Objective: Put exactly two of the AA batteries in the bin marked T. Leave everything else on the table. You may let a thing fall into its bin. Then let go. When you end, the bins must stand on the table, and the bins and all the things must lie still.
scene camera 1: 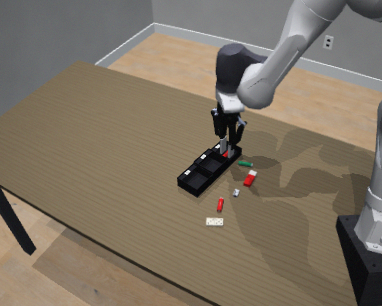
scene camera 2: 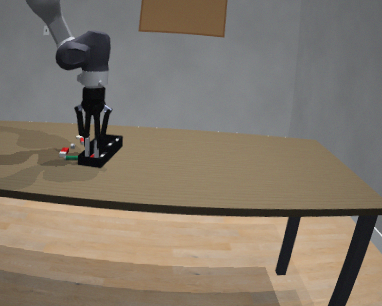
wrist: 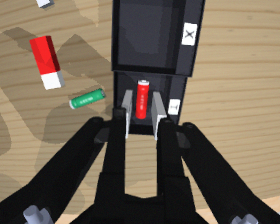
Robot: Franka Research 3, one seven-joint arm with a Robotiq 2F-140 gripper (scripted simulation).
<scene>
The gripper shows in scene camera 1, in scene camera 2 (91,157) and in the wrist view. The same spot on the gripper: (scene camera 1: 220,127) is (wrist: 180,156).
</scene>
